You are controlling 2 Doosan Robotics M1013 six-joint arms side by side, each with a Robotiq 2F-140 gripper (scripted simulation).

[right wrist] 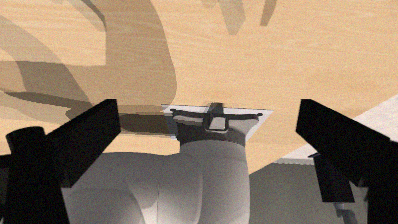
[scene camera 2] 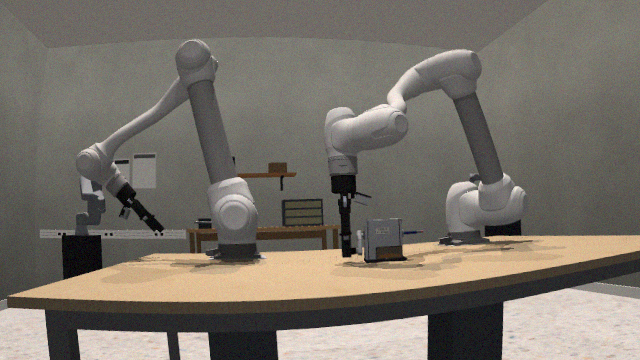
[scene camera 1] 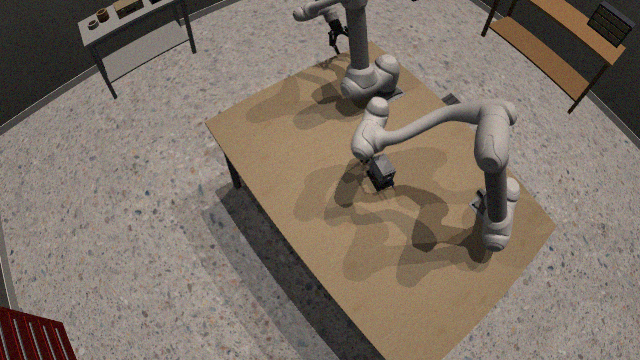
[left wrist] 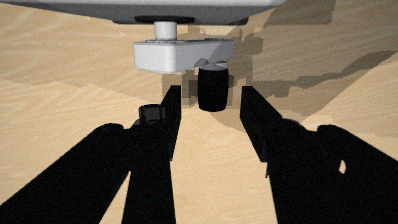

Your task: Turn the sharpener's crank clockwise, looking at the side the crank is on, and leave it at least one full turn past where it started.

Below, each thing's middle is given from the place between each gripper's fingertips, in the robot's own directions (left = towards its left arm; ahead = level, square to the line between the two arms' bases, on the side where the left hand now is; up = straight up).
Labels:
Right now my left hand (scene camera 2: 346,256) is 2 cm to the right of the black knob (left wrist: 213,80) and 1 cm above it.
Right now my right hand is 680 mm to the right of the black knob, 390 mm short of it and 80 mm above it.

